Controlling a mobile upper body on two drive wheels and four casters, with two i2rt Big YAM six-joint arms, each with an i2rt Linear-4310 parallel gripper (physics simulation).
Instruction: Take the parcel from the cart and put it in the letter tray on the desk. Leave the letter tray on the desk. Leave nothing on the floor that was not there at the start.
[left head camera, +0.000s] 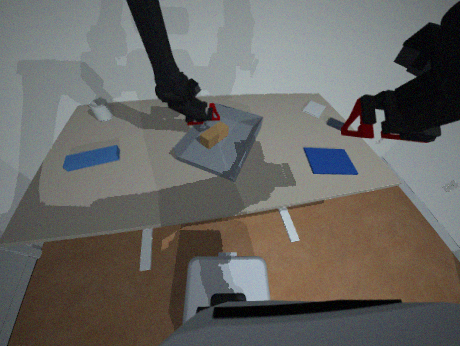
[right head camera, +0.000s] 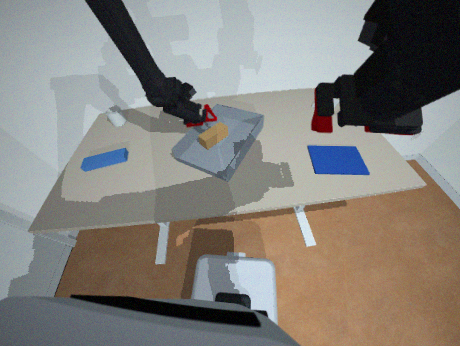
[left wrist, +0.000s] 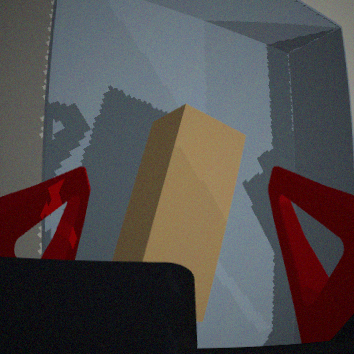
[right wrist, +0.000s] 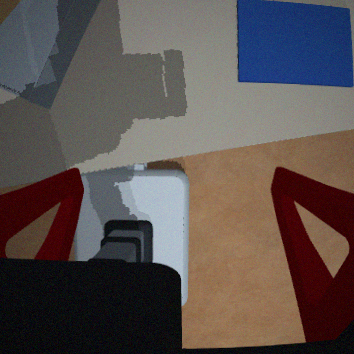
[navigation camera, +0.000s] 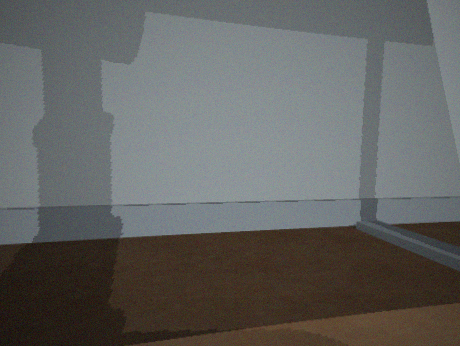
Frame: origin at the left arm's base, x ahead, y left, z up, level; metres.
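Where they show: left gripper, fingertip midpoint: (left head camera: 211, 120) (right head camera: 209, 121) (left wrist: 178, 177); right gripper, fingertip midpoint: (left head camera: 362, 133) (right head camera: 338, 127) (right wrist: 176, 177).
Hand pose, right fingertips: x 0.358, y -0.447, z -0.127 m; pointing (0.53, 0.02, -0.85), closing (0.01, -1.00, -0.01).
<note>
Each offset is from my right fingertips to the centre of the thing. "*": to the spot under its first point. Level surfaces: height alone.
The tan parcel {dz -0.304, dx +0.329, dy +0.315 m} (left head camera: 214, 135) (right head camera: 213, 136) (left wrist: 187, 200) lies inside the grey letter tray {dz -0.298, dx +0.312, dy +0.277 m} (left head camera: 202, 169) (right head camera: 200, 168) (left wrist: 320, 95), which stands on the desk {dz -0.333 m} (left head camera: 125, 195) (right head camera: 135, 192) (right wrist: 210, 115). My left gripper (left head camera: 204, 120) (right head camera: 201, 121) (left wrist: 178, 177) is open above the tray's back left part, with the parcel apart from both fingers in the left wrist view. My right gripper (left head camera: 369, 131) (right wrist: 176, 177) is open and empty, high up at the right; in the right head camera its arm shows above the desk's right part. The cart does not show for certain.
A blue box {dz -0.318, dx +0.189, dy +0.806 m} (left head camera: 91, 158) (right head camera: 105, 159) lies at the desk's left, with a white cup {dz -0.285, dx +0.495, dy +0.894 m} (left head camera: 102, 111) (right head camera: 116, 117) behind it. A flat blue item {dz -0.329, dx +0.220, dy -0.203 m} (left head camera: 331, 161) (right head camera: 339, 160) (right wrist: 295, 44) lies at the right. A white square {* dz -0.323, dx +0.637, dy -0.272 m} (left head camera: 314, 108) and a dark object {dz -0.324, dx +0.493, dy -0.352 m} (left head camera: 334, 123) lie near the back right.
</note>
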